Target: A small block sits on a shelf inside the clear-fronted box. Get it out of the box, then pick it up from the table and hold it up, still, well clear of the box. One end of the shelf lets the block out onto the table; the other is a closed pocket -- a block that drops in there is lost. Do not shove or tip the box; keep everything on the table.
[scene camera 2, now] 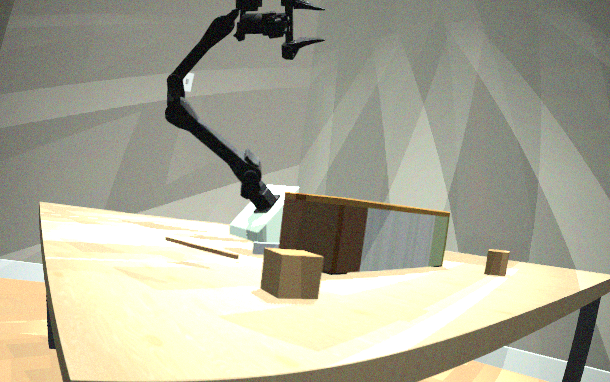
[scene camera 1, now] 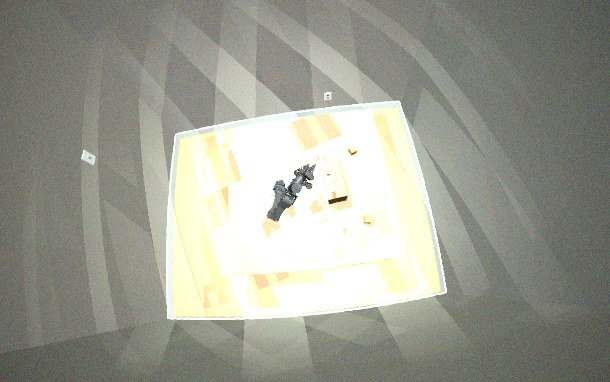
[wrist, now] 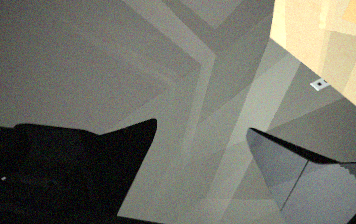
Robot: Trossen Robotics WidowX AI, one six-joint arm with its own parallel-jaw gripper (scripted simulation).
Labels:
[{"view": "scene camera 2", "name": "box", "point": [352, 235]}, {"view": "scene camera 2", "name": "tan cube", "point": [286, 274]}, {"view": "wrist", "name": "my gripper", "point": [200, 127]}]

